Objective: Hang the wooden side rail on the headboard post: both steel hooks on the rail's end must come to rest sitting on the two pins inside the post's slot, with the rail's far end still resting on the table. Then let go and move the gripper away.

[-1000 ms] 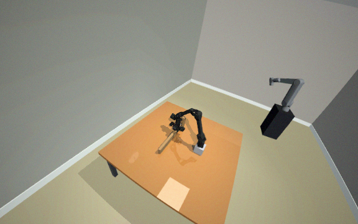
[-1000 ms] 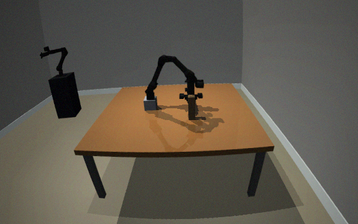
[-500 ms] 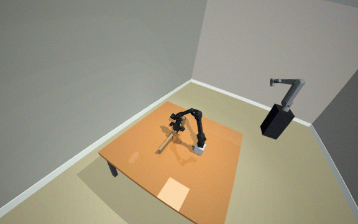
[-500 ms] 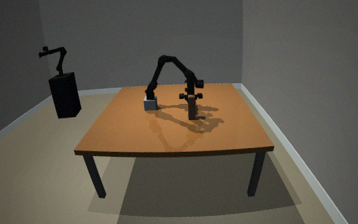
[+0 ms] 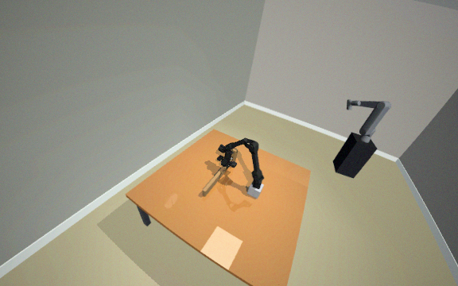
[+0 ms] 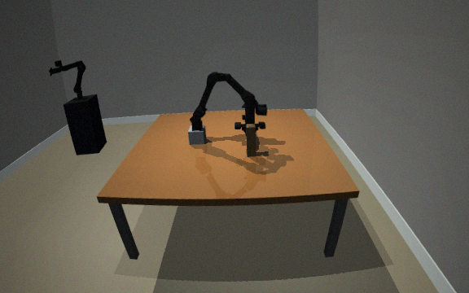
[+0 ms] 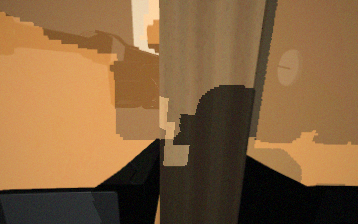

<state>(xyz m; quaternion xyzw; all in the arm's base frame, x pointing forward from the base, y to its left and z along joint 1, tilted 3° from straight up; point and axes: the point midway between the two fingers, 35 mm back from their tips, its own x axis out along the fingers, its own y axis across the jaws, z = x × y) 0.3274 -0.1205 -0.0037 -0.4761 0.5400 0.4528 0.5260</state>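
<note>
Now: gripper tip 20 mm past the headboard post, 140 mm to the left of it and 40 mm below it.
</note>
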